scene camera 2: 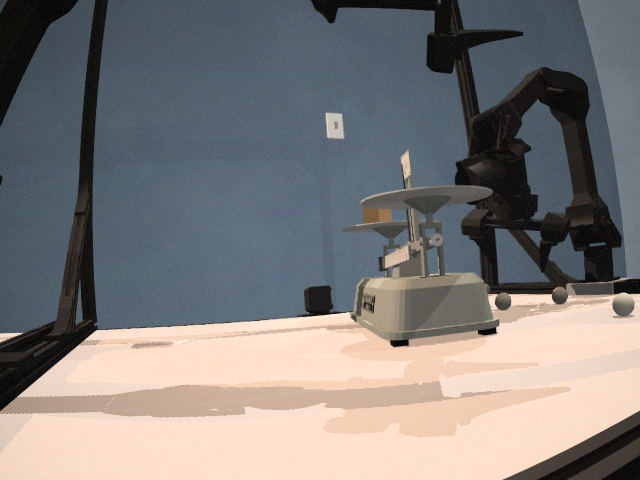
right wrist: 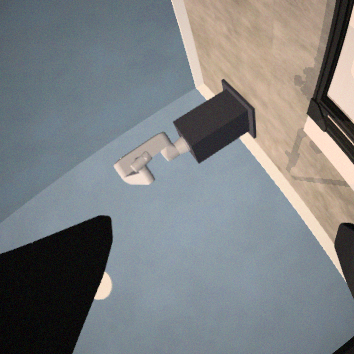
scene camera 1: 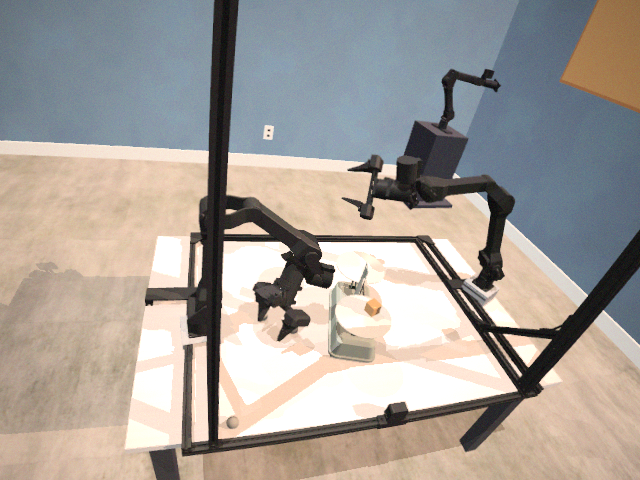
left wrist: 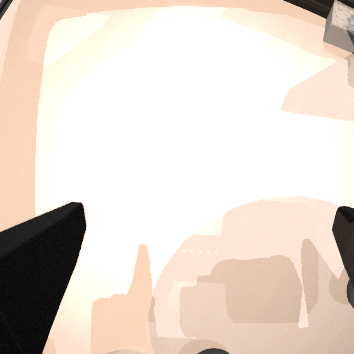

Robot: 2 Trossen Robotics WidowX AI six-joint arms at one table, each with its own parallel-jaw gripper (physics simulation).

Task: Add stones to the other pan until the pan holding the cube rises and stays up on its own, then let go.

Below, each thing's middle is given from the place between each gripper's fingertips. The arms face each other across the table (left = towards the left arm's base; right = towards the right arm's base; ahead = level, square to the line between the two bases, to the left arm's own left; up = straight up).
My left gripper is now 270 mm to the left of the grey balance scale (scene camera 2: 412,303), 60 mm below it and 30 mm short of it.
My right hand is 25 cm past the grey balance scale and 23 cm above it.
